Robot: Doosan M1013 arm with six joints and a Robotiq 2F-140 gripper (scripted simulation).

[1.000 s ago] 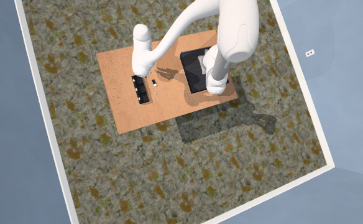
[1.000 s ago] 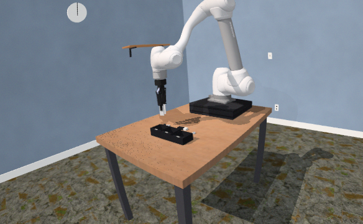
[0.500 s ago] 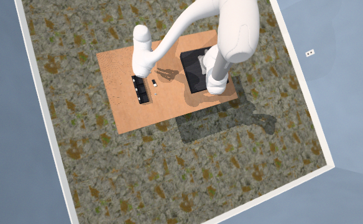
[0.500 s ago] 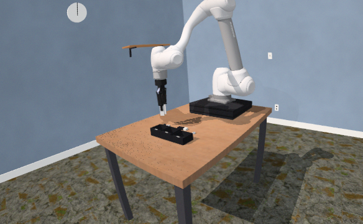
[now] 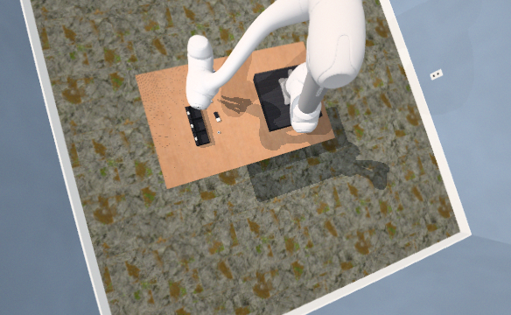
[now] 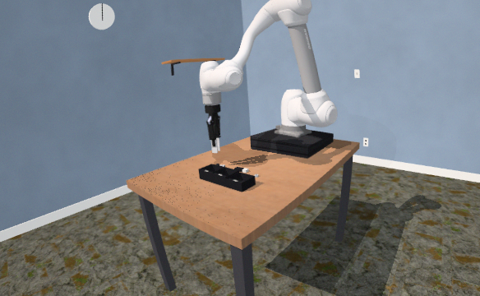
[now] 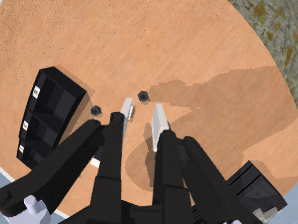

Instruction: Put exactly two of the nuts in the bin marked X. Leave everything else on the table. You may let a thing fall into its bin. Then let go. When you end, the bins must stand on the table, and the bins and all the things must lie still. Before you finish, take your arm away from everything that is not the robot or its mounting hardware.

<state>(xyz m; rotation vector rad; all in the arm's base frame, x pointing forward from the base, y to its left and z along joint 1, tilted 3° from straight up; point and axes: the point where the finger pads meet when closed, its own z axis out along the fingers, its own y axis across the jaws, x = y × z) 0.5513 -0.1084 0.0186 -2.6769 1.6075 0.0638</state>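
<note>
Now: the white piece 10 cm below my hand and 4 cm to the left of it. From my hand the other things lie so: pale nut: 26 cm to the left, 10 cm below, 1 cm ahead; black bin row: 18 cm to the left, 12 cm ahead, 8 cm below.
</note>
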